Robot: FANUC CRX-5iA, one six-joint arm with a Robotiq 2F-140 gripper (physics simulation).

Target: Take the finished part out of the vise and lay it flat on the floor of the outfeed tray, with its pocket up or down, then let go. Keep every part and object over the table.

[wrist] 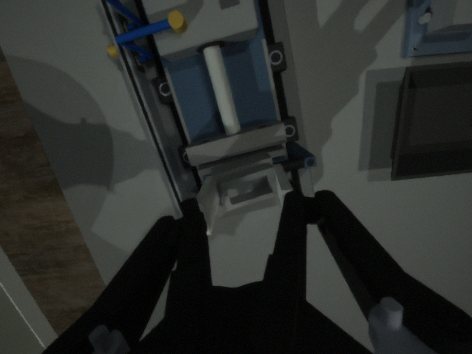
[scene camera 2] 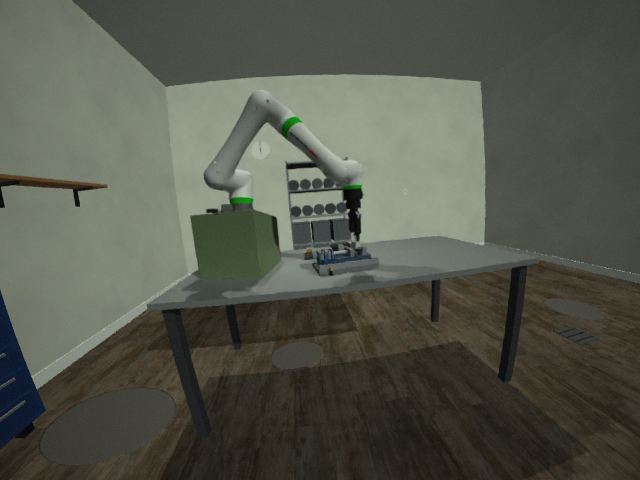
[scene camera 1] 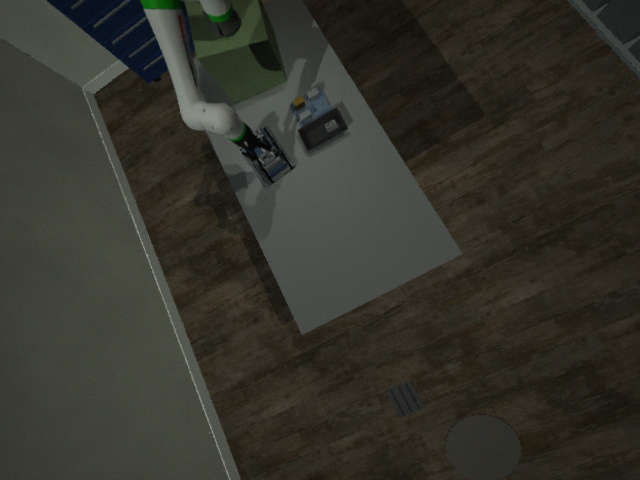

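The vise has a blue bed, grey jaws and a pale screw. The finished part is a light grey block with its pocket facing up, at the vise's near jaw in the wrist view. My gripper points down at the vise and is shut on the part, one finger on each side. Whether the jaws still touch the part, I cannot tell. The outfeed tray is dark and shallow, apart from the vise. A small light piece lies in it.
A blue base with pale blocks and a yellow block adjoins the tray. Blue tools with yellow ends stand along the vise's side. The green robot base stands on the grey table.
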